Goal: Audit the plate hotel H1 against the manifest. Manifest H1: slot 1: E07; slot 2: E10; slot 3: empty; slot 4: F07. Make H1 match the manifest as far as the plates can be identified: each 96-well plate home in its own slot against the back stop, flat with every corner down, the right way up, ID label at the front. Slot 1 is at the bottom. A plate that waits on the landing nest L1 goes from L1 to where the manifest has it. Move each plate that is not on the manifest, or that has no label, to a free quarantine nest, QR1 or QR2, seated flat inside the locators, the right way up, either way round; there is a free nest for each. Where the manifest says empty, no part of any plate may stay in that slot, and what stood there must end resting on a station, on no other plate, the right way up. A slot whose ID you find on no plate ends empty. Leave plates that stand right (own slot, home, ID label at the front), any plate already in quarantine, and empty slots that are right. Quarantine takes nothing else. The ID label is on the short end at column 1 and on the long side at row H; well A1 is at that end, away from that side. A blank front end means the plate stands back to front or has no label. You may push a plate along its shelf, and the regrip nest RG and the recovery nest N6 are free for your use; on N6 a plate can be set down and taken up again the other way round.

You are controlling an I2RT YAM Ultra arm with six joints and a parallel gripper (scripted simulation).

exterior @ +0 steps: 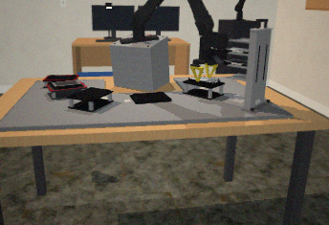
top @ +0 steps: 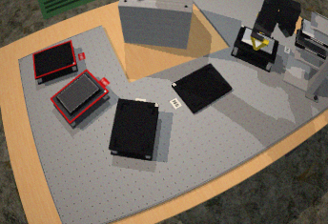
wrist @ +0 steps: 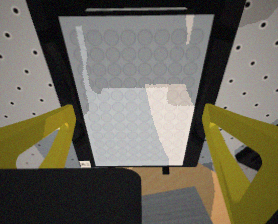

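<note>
Now: hand 2 cm above the black regrip nest RG. The rest, counted from my hand: A1 mark 9 cm behind, 1 cm to the left, 2 cm below; H1 tag 7 cm ahead, 16 cm to the left, 8 cm below; RG tag 10 cm behind, 4 cm to the left, 8 cm below.
</note>
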